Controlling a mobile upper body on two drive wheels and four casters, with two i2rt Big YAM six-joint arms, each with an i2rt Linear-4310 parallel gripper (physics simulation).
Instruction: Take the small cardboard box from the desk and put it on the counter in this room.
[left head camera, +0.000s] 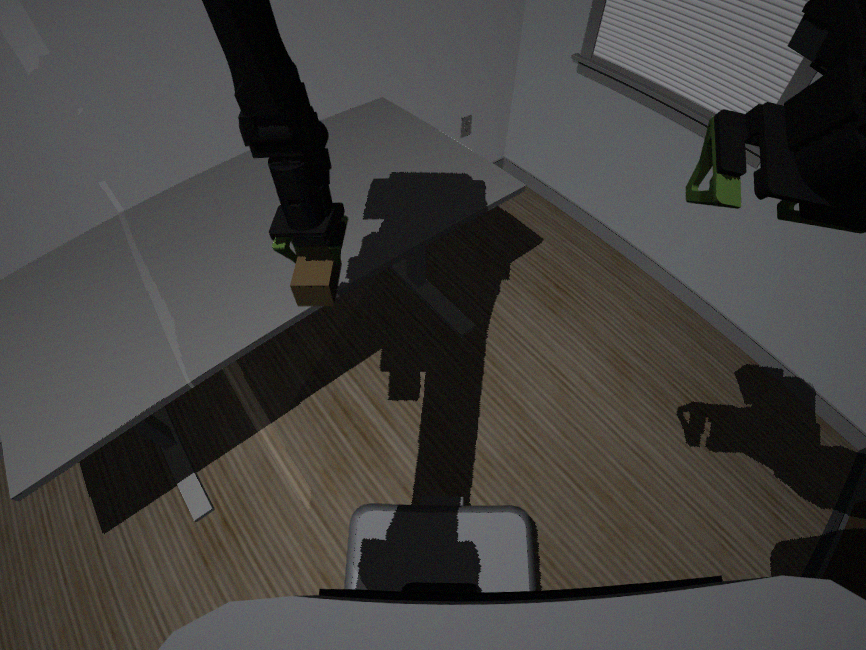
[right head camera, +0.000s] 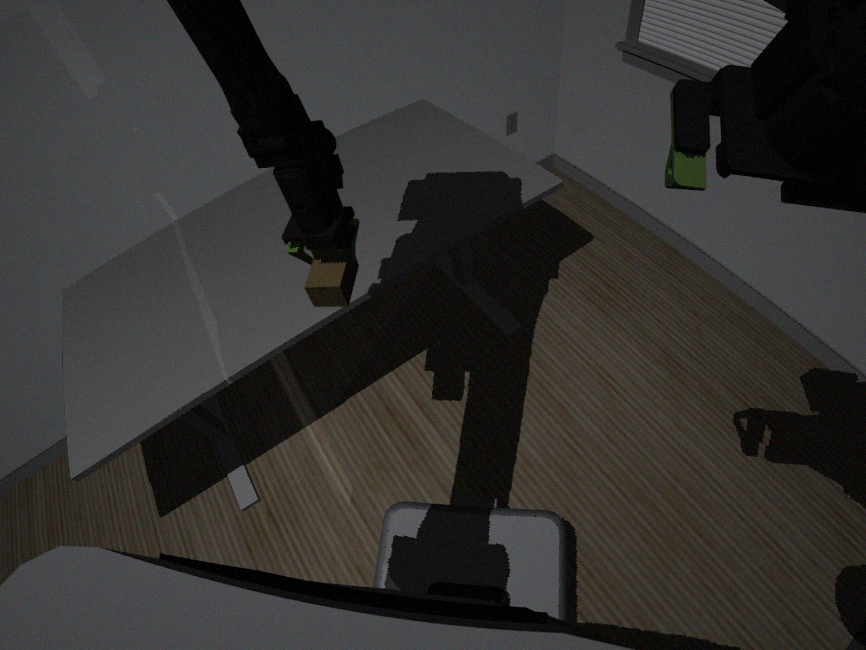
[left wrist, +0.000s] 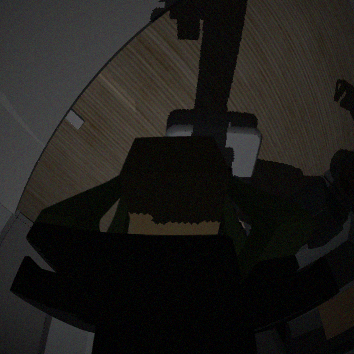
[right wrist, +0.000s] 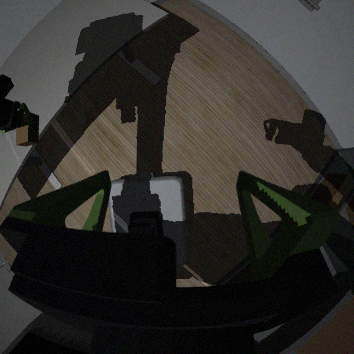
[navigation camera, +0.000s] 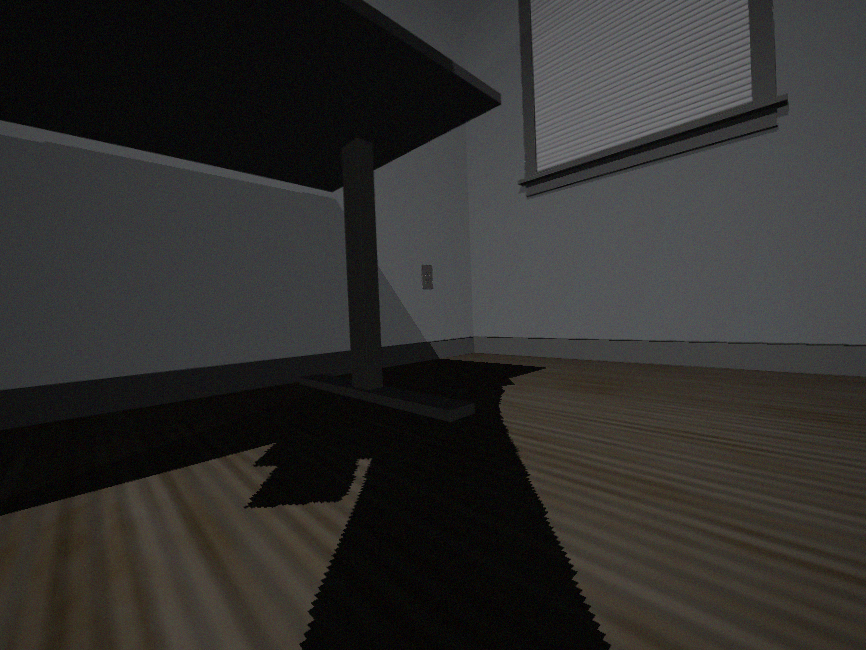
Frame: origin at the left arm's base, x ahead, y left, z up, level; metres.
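Seen in the pictures: left gripper, fingertip midpoint: (left head camera: 319, 263) (right head camera: 336, 265) (left wrist: 174, 177) (right wrist: 27, 122); right gripper, fingertip midpoint: (left head camera: 734, 203) (right head camera: 725, 186) (right wrist: 173, 177).
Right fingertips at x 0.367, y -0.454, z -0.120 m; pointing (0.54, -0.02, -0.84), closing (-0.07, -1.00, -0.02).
A point is followed by its place in that frame.
The small cardboard box (left head camera: 312, 282) {z -0.391, x 0.489, y -0.010 m} (right head camera: 326, 284) {z -0.391, x 0.488, y -0.013 m} (left wrist: 175, 225) {z -0.391, x 0.531, y -0.005 m} (right wrist: 23, 135) {z -0.391, x 0.503, y -0.016 m} is between the fingers of my left gripper (left head camera: 307, 253) {z -0.418, x 0.552, y -0.004 m} (right head camera: 323, 253), which is shut on it. In the head views the box shows in front of the near edge area of the grey desk (left head camera: 76, 335) {z -0.690, x 0.568, y 0.723 m} (right head camera: 125, 349) {z -0.690, x 0.519, y 0.717 m}; the height between them is hard to tell. My right gripper (right wrist: 173, 177) {z -0.120, x 0.367, y -0.454 m} is open with nothing between its fingers, off to the right of the desk. In the navigation view the desk (navigation camera: 360, 265) {z -1.051, x 1.306, y -0.112 m} shows from below. A counter does not show in a way I can tell.
The desk's foot (navigation camera: 419, 405) {z -1.389, x 1.123, y -0.249 m} stands on the wood floor (left head camera: 594, 419) {z -1.410, x 0.686, y -0.826 m}. A wall with a blinded window (left head camera: 699, 48) {z -0.368, x 1.639, y -1.135 m} (navigation camera: 636, 76) {z -0.319, x 1.639, y -1.135 m} is at the right. An outlet (navigation camera: 426, 277) {z -1.013, x 2.066, y -0.334 m} is on the wall by the corner. A dark frame with brown boxes shows at the right wrist view's right edge.
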